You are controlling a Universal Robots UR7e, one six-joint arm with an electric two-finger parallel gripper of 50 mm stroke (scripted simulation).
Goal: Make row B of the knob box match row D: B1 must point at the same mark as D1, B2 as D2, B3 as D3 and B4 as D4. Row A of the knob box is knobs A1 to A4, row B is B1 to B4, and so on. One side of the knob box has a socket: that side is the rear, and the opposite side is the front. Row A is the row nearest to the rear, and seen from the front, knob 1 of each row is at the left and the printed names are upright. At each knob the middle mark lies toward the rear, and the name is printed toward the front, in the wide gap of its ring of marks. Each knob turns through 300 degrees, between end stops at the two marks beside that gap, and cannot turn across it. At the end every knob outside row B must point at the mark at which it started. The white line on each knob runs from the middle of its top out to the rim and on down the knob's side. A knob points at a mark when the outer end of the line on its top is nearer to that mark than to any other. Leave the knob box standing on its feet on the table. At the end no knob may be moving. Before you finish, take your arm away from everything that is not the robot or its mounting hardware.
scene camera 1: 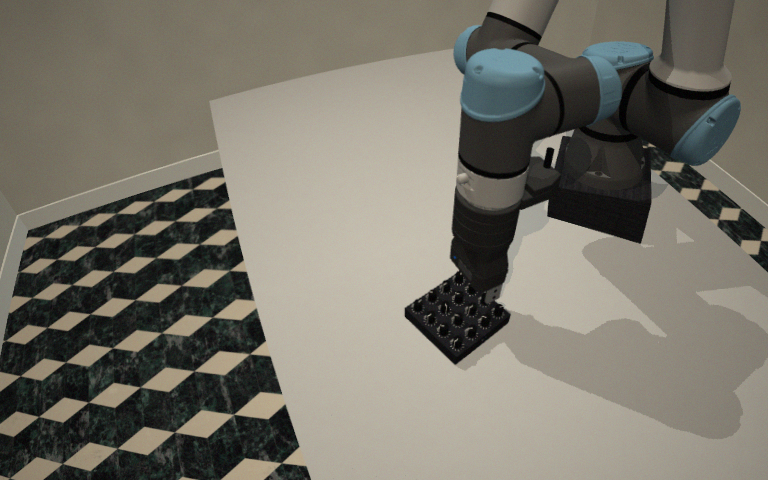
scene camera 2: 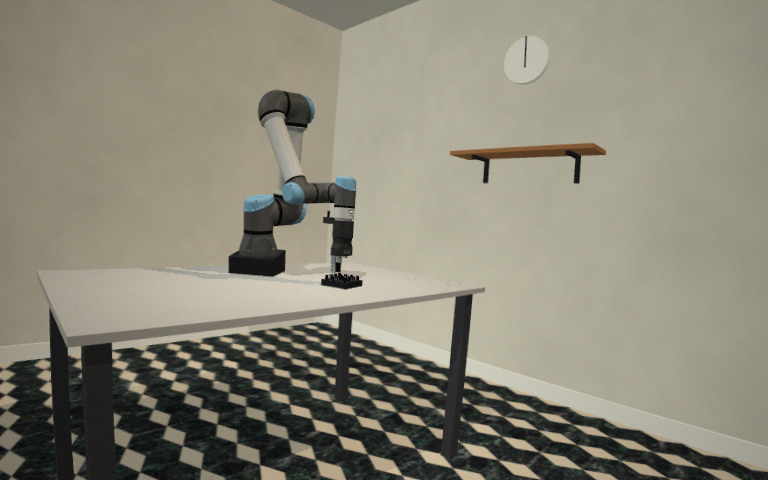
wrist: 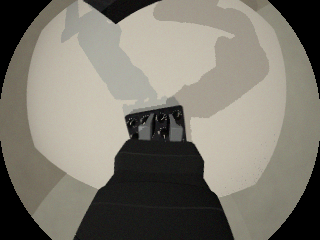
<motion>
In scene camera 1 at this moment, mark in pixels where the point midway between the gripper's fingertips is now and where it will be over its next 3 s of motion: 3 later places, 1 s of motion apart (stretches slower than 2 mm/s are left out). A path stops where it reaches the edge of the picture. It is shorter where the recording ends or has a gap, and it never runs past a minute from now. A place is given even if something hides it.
My gripper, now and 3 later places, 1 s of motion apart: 486,293; 485,299; 488,282; 447,303
</motion>
